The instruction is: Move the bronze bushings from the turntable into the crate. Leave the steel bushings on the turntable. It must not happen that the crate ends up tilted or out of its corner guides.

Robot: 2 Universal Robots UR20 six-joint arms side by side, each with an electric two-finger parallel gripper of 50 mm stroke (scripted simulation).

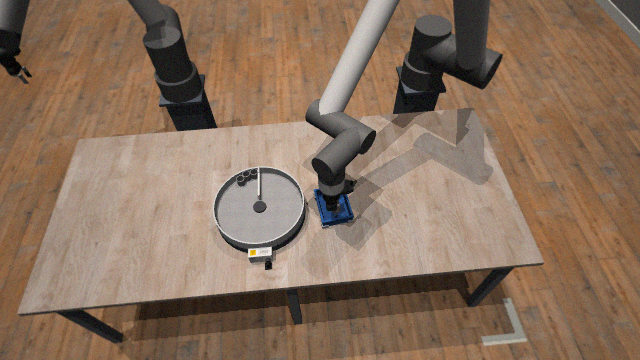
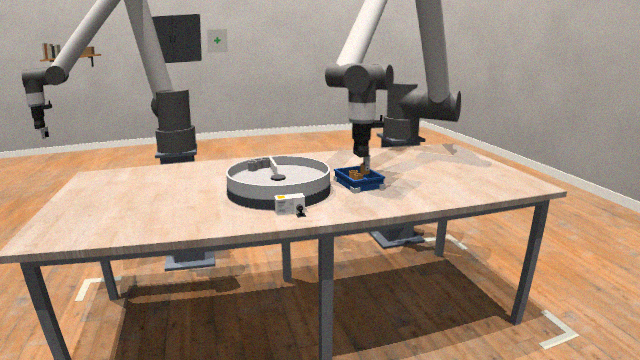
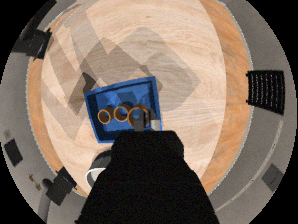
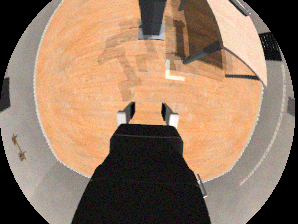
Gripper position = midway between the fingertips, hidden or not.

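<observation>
A blue crate [image 2: 371, 181] is visible, as it is in image 1 [image 1: 329, 218] and image 3 [image 3: 138, 91]; in image 4 the crate is out of frame. Also visible: the left gripper [image 3: 147, 114] and the right gripper [image 4: 148, 107].
</observation>
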